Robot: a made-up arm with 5 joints.
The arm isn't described. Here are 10 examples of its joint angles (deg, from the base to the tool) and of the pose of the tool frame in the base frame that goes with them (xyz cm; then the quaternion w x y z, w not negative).
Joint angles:
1: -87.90 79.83 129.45 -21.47 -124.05
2: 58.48 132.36 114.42 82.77 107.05
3: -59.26 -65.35 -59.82 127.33 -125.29
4: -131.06 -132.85 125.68 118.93 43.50
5: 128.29 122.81 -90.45 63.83 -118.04
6: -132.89 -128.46 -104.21 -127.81 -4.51
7: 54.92 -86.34 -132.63 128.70 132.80
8: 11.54 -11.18 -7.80 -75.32 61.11
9: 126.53 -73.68 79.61 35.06 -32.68
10: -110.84 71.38 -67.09 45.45 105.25
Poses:
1: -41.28 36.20 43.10 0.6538 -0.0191 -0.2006 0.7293
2: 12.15 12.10 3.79 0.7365 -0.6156 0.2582 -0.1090
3: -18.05 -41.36 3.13 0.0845 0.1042 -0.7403 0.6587
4: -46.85 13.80 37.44 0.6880 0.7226 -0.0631 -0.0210
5: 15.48 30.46 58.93 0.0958 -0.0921 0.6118 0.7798
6: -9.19 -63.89 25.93 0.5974 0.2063 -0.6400 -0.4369
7: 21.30 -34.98 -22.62 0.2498 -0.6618 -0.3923 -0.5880
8: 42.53 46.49 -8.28 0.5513 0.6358 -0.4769 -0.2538
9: 59.58 -19.45 27.64 0.7676 -0.4660 -0.2749 0.3438
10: -20.30 20.47 -25.40 0.4623 0.3378 -0.5166 0.6367
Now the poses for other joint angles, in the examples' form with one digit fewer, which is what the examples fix.
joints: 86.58 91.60 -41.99 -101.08 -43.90
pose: 91.3 8.6 35.9 0.881 -0.291 -0.302 0.219
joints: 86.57 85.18 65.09 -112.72 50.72
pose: 94.3 1.0 26.5 0.220 0.354 -0.793 -0.444
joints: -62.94 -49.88 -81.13 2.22 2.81
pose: 12.7 -25.9 -52.2 0.894 0.103 -0.158 -0.406
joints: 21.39 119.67 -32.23 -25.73 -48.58
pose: 55.3 -30.7 -8.1 0.657 -0.727 0.074 -0.186
